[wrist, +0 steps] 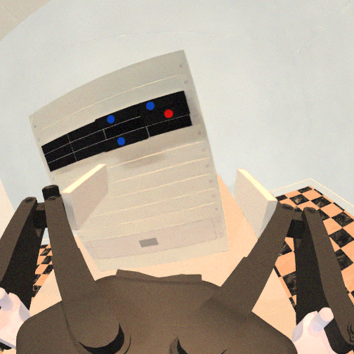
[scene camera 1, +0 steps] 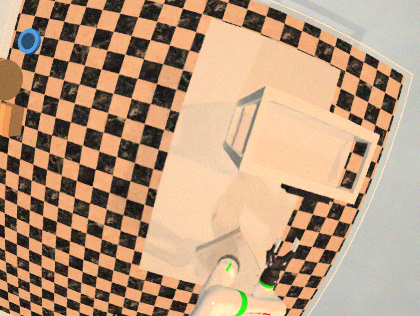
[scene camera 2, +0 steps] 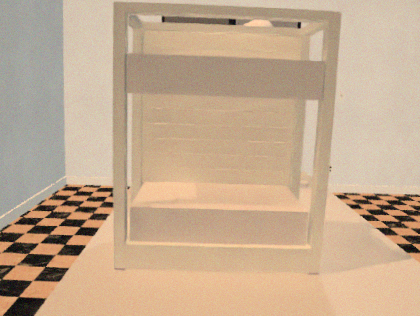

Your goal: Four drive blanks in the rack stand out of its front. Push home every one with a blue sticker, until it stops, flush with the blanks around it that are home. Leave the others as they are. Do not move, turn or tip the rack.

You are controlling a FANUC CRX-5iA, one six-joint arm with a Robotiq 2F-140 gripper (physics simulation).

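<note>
The pale rack (scene camera 1: pixel 270 177) (scene camera 2: pixel 120 150) (wrist: pixel 110 90) stands upright, its front facing my gripper. In the wrist view, black drive blanks fill a band in its upper front. A blue-stickered blank (wrist: pixel 142 108) is at the upper right, another (wrist: pixel 117 121) left of it, and a third blue-stickered blank (wrist: pixel 127 143) lower down. A red-stickered blank (wrist: pixel 175 119) is at the right. Stepped edges show around some blanks; how far each stands out is unclear. Black blanks (scene camera 1: pixel 305 193) project from the front in scene camera 1. My gripper (scene camera 1: pixel 286 244) (wrist: pixel 170 180) is open and empty, apart from the rack front.
A pale mat (scene camera 1: pixel 167 215) lies under the rack on the chequered floor. The arm's base plate (scene camera 1: pixel 218 240) is near the gripper. A blue round object (scene camera 1: pixel 29 41), a brown round object (scene camera 1: pixel 9 80) and an orange-brown box (scene camera 1: pixel 15 120) are at the far left.
</note>
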